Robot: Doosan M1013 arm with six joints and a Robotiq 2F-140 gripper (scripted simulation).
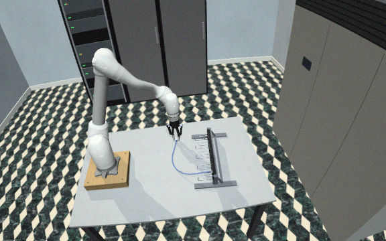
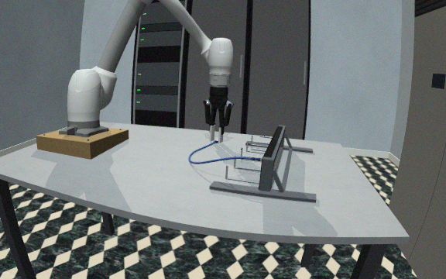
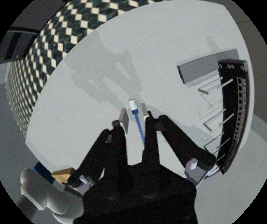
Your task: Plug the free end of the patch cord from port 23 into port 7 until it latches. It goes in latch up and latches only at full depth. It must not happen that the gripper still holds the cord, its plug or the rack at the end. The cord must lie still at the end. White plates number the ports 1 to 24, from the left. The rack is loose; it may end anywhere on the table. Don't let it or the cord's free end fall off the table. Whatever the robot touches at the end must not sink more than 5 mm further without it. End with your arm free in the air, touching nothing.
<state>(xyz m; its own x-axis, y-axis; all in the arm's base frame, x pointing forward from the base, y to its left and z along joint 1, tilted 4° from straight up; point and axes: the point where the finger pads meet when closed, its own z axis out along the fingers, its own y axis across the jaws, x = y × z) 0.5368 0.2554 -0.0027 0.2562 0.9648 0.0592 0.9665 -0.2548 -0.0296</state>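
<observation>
The plug is 3 cm below my hand and 1 cm to the left of it.
</observation>
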